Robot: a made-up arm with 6 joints. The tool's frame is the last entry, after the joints.
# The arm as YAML. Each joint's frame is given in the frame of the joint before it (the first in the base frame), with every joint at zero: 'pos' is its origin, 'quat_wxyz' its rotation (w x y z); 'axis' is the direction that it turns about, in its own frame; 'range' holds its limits. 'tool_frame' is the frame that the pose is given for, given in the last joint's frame.
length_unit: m
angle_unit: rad
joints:
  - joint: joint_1
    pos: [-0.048, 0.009, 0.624]
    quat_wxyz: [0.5, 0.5, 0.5, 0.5]
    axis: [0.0, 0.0, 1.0]
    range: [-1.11, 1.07]
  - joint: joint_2
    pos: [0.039, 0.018, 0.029]
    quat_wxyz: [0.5, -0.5, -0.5, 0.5]
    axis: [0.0, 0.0, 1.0]
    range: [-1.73, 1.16]
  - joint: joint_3
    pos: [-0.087, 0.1, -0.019]
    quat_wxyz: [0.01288, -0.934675, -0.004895, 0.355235]
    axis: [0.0, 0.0, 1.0]
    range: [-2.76, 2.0]
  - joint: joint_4
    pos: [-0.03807, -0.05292, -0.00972]
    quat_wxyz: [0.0, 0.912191, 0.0, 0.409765]
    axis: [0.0, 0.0, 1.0]
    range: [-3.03, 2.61]
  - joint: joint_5
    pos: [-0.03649, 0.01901, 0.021]
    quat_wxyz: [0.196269, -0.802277, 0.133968, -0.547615]
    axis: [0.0, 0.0, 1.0]
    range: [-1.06, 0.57]
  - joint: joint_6
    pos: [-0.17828, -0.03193, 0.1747]
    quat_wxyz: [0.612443, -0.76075, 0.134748, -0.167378]
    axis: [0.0, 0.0, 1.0]
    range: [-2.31, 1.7]
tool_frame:
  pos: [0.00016, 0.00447, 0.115]
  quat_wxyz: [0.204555, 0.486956, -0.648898, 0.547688]
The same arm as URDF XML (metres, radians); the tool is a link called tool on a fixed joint. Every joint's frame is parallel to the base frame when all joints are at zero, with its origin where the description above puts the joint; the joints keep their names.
<robot name="arm">
  <link name="base_link"/>
  <link name="link1"/>
  <link name="link2"/>
  <link name="link3"/>
  <link name="link4"/>
  <link name="link5"/>
  <link name="link6"/>
  <link name="tool"/>
  <joint name="joint_1" type="revolute">
    <parent link="base_link"/>
    <child link="link1"/>
    <origin xyz="-0.048 0.009 0.624" rpy="0 0 0"/>
    <axis xyz="1 0 0"/>
    <limit lower="-1.11" upper="1.07"/>
  </joint>
  <joint name="joint_2" type="revolute">
    <parent link="link1"/>
    <child link="link2"/>
    <origin xyz="0.029 0.039 0.018" rpy="0 0 0"/>
    <axis xyz="0 -1 0"/>
    <limit lower="-1.73" upper="1.16"/>
  </joint>
  <joint name="joint_3" type="revolute">
    <parent link="link2"/>
    <child link="link3"/>
    <origin xyz="-0.1 0.019 -0.087" rpy="0 0 0"/>
    <axis xyz="-0.0206 0.747284 -0.664186"/>
    <limit lower="-2.76" upper="2"/>
  </joint>
  <joint name="joint_4" type="revolute">
    <parent link="link3"/>
    <child link="link4"/>
    <origin xyz="-0.052 -0.034 -0.022" rpy="0 0 0"/>
    <axis xyz="0 0 1"/>
    <limit lower="-3.03" upper="2.61"/>
  </joint>
  <joint name="joint_5" type="revolute">
    <parent link="link4"/>
    <child link="link5"/>
    <origin xyz="-0.018 -0.037 0.021" rpy="0 0 0"/>
    <axis xyz="-0.193795 0.926278 -0.323192"/>
    <limit lower="-1.06" upper="0.57"/>
  </joint>
  <joint name="joint_6" type="revolute">
    <parent link="link5"/>
    <child link="link6"/>
    <origin xyz="-0.137 0.094 -0.189" rpy="0 0 0"/>
    <axis xyz="1 0 0"/>
    <limit lower="-2.31" upper="1.7"/>
  </joint>
  <joint name="tool_fixed" type="fixed">
    <parent link="link6"/>
    <child link="tool"/>
    <origin xyz="0.115 -0.004 0.002" rpy="-1.7338 0.6081 0.2312"/>
  </joint>
</robot>

